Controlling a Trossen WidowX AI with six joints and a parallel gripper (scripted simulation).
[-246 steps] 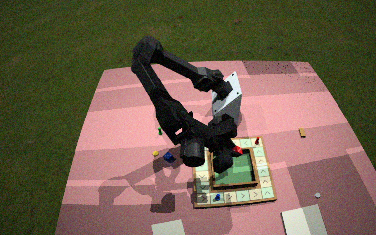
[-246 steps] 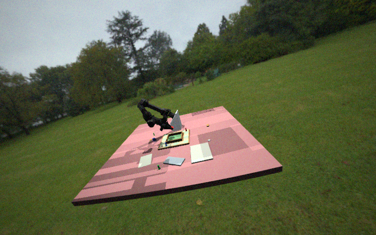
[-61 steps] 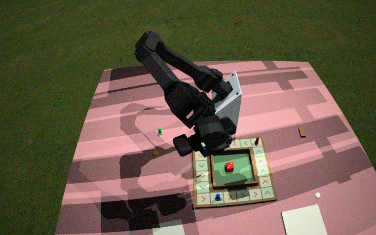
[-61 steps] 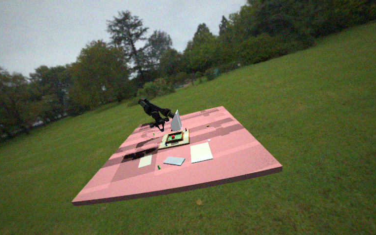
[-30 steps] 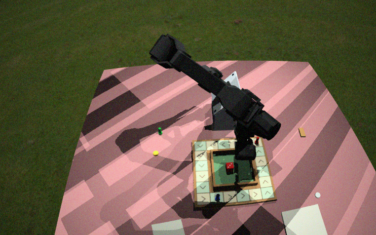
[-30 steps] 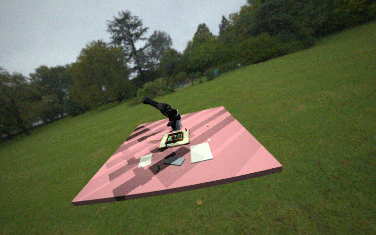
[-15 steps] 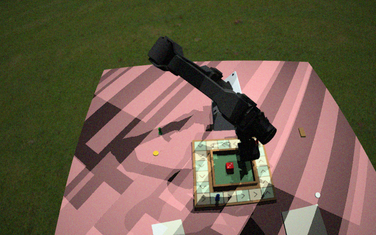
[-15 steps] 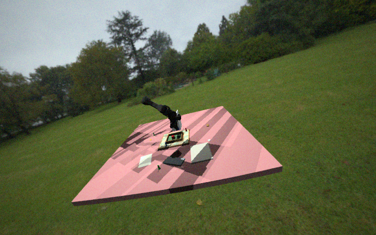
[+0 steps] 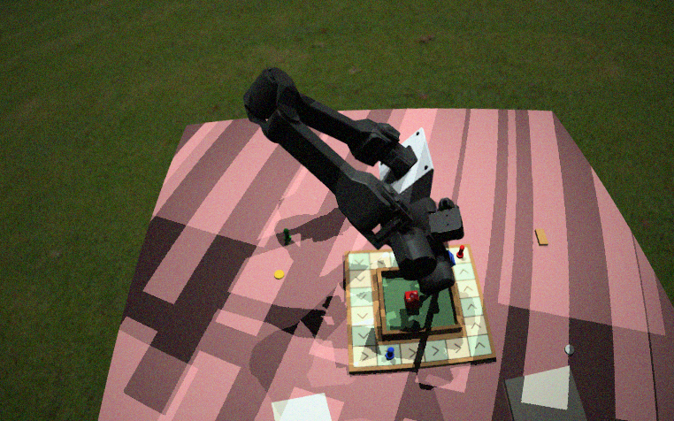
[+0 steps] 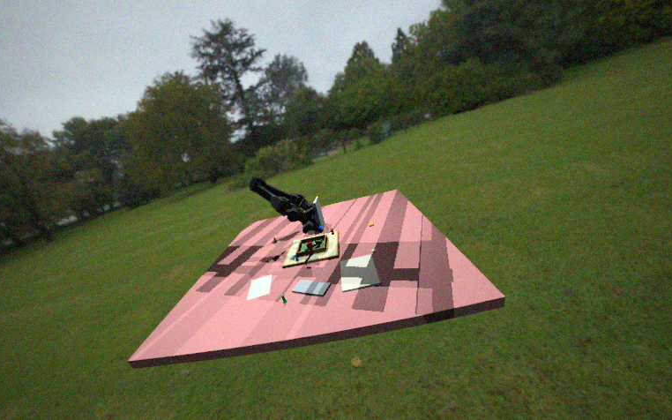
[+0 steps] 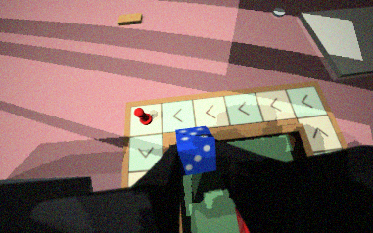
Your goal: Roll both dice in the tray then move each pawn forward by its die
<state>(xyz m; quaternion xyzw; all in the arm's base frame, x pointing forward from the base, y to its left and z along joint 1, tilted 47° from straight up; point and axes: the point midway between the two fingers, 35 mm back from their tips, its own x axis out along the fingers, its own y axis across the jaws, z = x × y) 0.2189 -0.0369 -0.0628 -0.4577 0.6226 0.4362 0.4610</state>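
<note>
Now: the red pawn 60 mm to the left of my gripper tip, 50 mm below it and 50 mm behind it. Round my gripper tip: blue pawn (150 mm ahead, 140 mm to the right, 50 mm below); then green sunken tray (70 mm below, 60 mm to the right, 40 mm ahead); then tan block (290 mm to the left, 80 mm below, 70 mm behind).
</note>
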